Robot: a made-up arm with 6 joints.
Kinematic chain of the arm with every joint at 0, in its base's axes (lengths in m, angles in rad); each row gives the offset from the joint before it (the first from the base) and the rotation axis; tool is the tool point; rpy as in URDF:
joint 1: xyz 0 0 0.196 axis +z
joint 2: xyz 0 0 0 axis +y
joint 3: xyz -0.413 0 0.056 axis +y
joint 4: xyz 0.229 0 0.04 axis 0.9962 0 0.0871
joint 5: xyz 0 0 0 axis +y
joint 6: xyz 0.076 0 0.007 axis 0.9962 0 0.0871
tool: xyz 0 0 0 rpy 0 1.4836 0
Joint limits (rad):
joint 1: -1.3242..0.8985
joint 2: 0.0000..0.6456
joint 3: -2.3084..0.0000
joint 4: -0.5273..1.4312
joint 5: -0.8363..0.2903
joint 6: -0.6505..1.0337
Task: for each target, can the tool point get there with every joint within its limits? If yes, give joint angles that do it. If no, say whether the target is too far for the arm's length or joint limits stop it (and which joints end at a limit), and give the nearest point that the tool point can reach.
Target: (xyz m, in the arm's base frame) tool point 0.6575 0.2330 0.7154
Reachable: no: too far | nearest point 0.0062 0.0928 0.6928 | short by 0.667 m
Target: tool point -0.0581 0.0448 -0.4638
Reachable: no: joint limits stop it (at a limit: joint 2, joint 3, joint 5) | nearest point -0.0865 0.0667 0.2770 | short by 0.742 m
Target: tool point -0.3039 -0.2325 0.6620
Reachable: yes | joints 0.6415 0.2531 -1.6186 0.3233 -0.1800 0.8611
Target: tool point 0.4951 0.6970 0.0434
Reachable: no: too far | nearest point -0.1351 0.6541 0.3930 | short by 0.722 m
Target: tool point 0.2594 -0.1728 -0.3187
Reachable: no: joint limits stop it (at a limit: joint 1, joint 2, joint 3, joint 5) | nearest point -0.0606 -0.0915 0.2792 | short by 0.683 m
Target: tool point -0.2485 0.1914 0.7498
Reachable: yes | joints -0.6690 0.5025 -1.7634 0.1468 -0.3585 0.3907
